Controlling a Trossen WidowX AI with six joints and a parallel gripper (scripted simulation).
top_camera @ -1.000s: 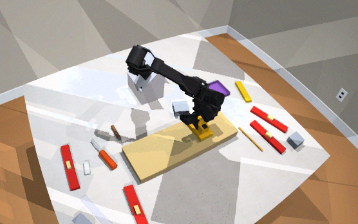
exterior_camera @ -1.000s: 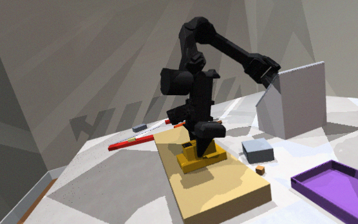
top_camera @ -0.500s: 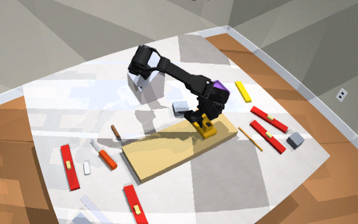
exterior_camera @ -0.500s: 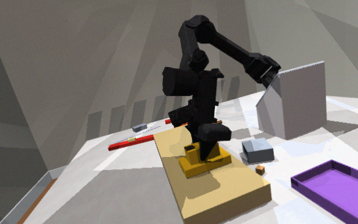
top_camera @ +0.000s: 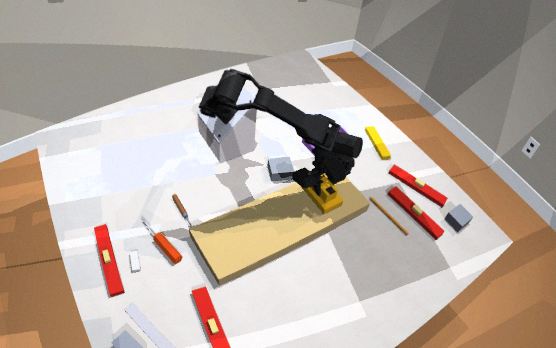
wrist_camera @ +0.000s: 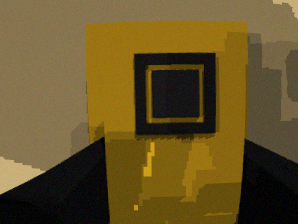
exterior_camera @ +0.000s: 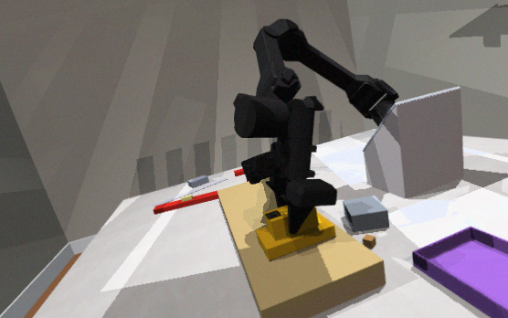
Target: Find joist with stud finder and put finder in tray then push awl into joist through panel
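Now: gripper tip 13 cm past the small brown cube, 6 cm above it and 4 cm to the right of it. Round my gripper tip: yellow stud finder: 2 cm above, 1 cm ahead; pencil: 16 cm to the left, 15 cm ahead, 6 cm below; purple tray: 20 cm to the left, 20 cm behind, 5 cm below.
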